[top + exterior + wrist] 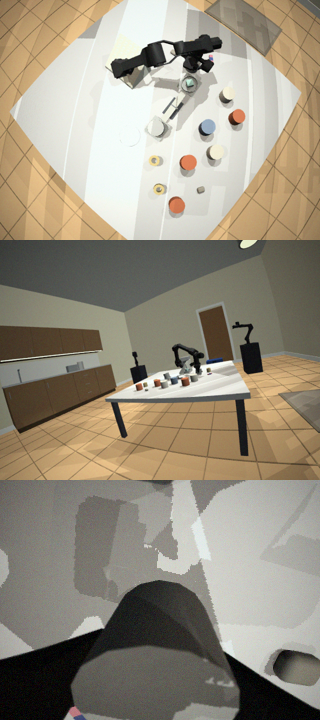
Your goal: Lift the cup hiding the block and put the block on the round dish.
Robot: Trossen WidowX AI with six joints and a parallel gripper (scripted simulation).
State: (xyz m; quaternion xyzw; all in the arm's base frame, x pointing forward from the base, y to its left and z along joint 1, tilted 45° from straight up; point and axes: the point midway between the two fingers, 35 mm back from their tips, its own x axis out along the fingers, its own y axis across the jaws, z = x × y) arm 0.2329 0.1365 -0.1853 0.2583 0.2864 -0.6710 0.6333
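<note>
The small green block is 50 mm ahead of my gripper tip, 120 mm to the right of it and 50 mm above it. The rest, counted from my gripper tip: blue cup: 260 mm ahead, 230 mm to the right; pink-blue eraser: 60 mm ahead, 120 mm to the left, 30 mm below; small balance: 60 mm ahead, 250 mm to the right, 10 mm above.
</note>
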